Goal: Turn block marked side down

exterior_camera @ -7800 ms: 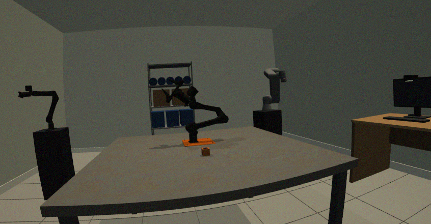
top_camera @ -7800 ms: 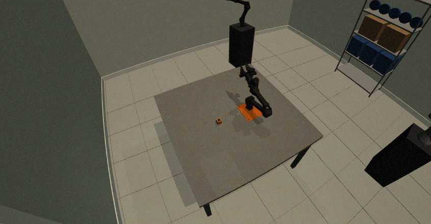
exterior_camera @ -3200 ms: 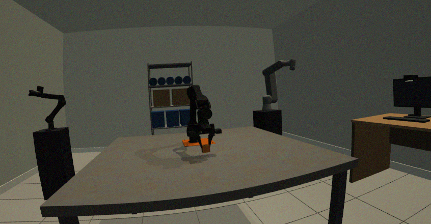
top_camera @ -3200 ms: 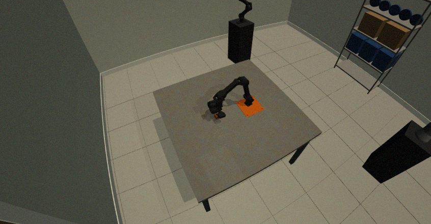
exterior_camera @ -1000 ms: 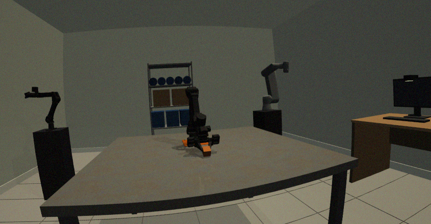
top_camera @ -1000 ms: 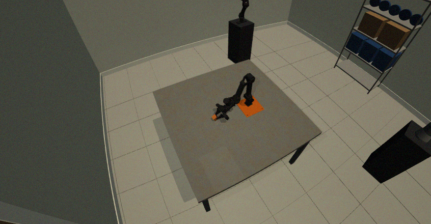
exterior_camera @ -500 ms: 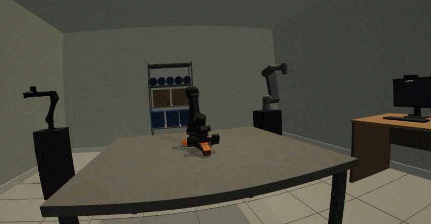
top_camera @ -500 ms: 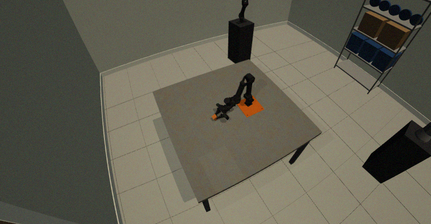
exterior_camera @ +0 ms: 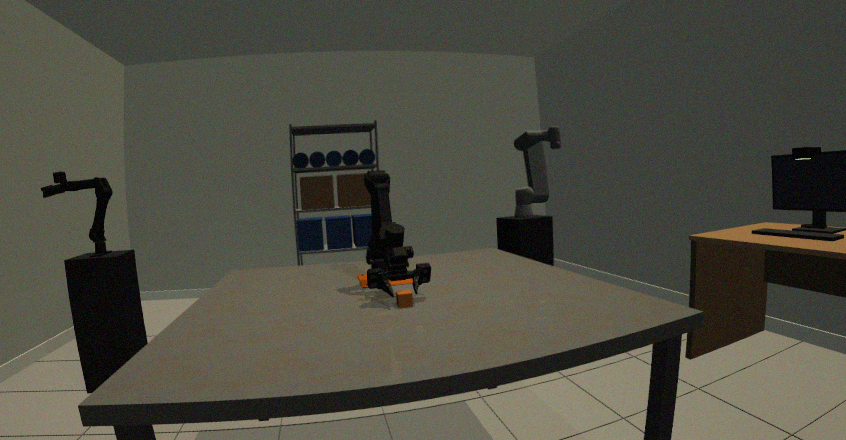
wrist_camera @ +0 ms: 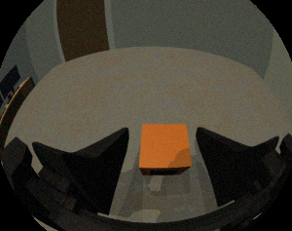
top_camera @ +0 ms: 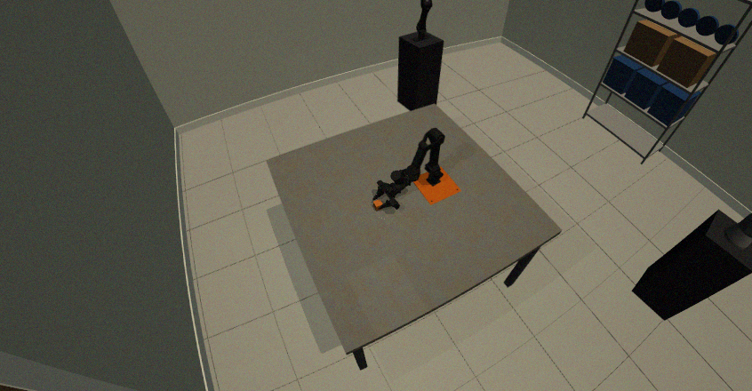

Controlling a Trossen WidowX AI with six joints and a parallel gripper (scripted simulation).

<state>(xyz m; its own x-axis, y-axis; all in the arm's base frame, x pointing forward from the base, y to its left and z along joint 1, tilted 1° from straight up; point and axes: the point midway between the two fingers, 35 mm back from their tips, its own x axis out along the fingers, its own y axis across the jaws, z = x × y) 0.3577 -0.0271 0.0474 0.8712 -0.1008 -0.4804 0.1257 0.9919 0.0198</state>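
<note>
The orange block is 20 mm below my gripper tip and 20 mm behind it.
</note>
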